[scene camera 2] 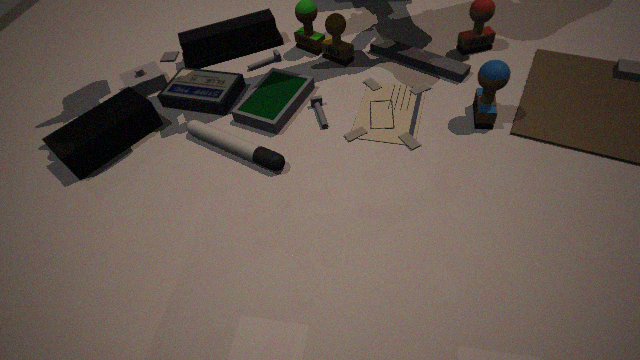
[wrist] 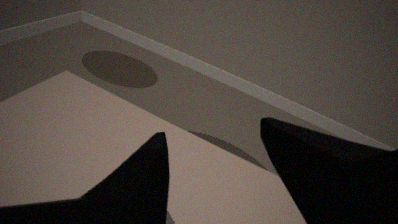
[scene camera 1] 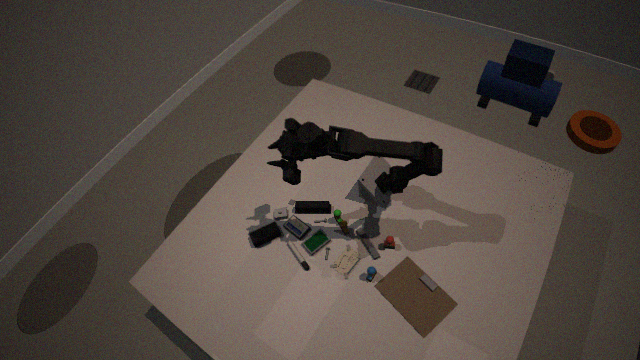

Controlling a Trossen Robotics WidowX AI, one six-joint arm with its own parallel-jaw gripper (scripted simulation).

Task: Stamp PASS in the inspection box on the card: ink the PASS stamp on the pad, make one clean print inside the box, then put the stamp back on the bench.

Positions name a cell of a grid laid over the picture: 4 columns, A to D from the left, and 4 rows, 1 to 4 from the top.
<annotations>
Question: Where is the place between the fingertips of my gripper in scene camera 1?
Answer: B2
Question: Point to a brown clipboard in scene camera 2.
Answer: D2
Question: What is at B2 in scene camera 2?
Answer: A green ink pad.
</annotations>
